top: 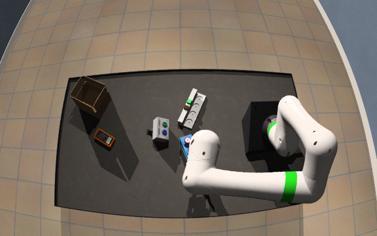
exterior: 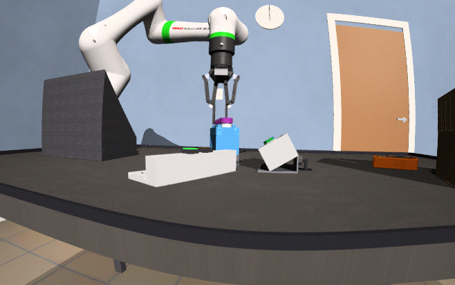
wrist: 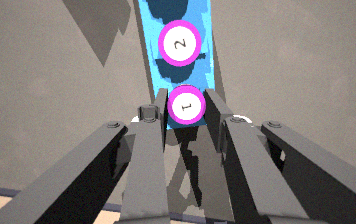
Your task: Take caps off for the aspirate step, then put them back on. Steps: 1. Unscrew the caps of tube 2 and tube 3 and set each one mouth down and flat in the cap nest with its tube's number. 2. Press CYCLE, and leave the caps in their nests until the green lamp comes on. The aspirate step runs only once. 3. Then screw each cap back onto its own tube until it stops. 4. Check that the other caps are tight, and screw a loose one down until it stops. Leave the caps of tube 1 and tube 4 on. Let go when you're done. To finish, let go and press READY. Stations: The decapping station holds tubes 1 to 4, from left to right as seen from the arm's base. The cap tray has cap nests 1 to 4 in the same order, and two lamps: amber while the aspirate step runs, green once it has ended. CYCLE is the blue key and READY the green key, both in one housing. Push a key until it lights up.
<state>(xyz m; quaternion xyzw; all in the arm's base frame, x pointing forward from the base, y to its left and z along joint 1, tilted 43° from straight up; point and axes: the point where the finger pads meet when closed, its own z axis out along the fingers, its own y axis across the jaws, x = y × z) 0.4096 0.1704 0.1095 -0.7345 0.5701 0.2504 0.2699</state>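
The green key lies 25 cm to the right of my hand, 17 cm ahead of it and 7 cm below it. Round my hand: key housing: 23 cm to the right, 19 cm ahead, 9 cm below; blue key: 21 cm to the right, 17 cm ahead, 7 cm below; orange multimeter: 54 cm ahead, 18 cm to the right, 12 cm below.
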